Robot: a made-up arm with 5 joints. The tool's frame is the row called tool.
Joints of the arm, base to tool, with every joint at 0 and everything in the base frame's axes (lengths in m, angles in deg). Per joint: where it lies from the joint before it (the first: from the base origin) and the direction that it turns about. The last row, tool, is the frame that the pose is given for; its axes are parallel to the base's.
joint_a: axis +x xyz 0 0 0.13
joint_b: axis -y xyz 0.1 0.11 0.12
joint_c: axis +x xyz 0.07 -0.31 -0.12
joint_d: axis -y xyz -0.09 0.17 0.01
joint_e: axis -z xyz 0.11 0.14 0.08
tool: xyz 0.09 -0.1 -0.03
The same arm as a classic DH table. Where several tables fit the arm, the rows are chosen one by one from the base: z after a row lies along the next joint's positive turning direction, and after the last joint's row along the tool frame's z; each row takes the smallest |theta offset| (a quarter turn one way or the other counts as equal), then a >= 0, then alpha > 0; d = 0 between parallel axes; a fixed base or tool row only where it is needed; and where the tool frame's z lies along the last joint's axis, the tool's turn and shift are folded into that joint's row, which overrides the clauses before.
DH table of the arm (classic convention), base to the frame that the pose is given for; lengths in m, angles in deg. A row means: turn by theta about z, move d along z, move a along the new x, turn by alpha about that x. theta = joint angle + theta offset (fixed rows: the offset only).
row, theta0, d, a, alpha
base (fixed), 90, 0.13, 0, 90
joint_a, 90, 0.1, 0.12, -90
joint_b, 0, 0.2, -0.12, 90
joint_c, 0, -0.02, 0.01, -90
joint_d, -90, -0.31, 0.11, 90
joint_e, 48.01, 0, 0.1345, 180
tool (fixed), 48.01, 0.05, 0, 0

